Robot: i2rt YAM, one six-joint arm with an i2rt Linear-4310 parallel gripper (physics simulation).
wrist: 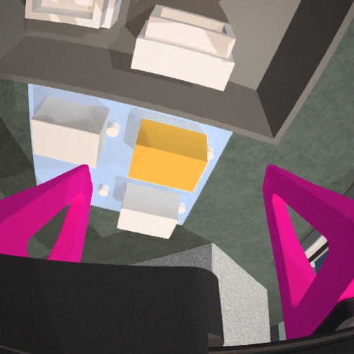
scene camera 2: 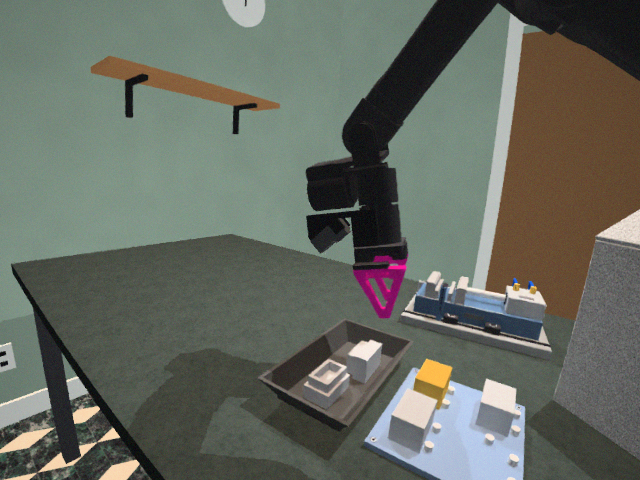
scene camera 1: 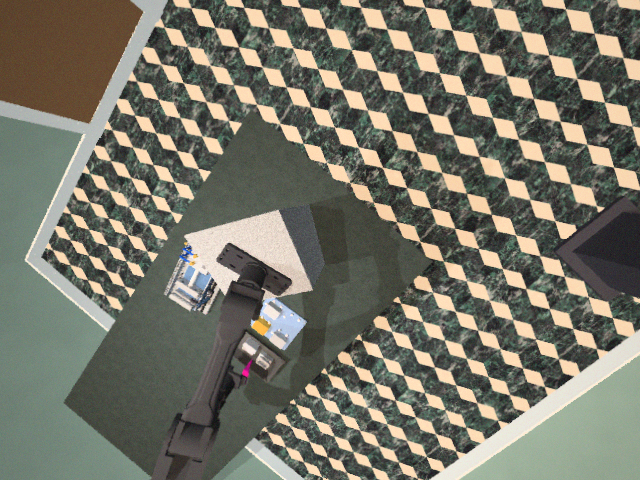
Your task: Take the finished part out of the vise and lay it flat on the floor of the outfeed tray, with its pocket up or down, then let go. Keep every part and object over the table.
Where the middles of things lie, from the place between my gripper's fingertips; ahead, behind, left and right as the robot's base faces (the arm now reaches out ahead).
My gripper is now 8 cm past the brass block (scene camera 2: 432,380), 2 cm to the left of it and 10 cm above it. Also, from my hand: light blue plate (scene camera 1: 289,325) (13 cm behind, 2 cm to the left, 12 cm below); then vise (scene camera 2: 520,326) (6 cm behind, 34 cm to the right, 9 cm below).
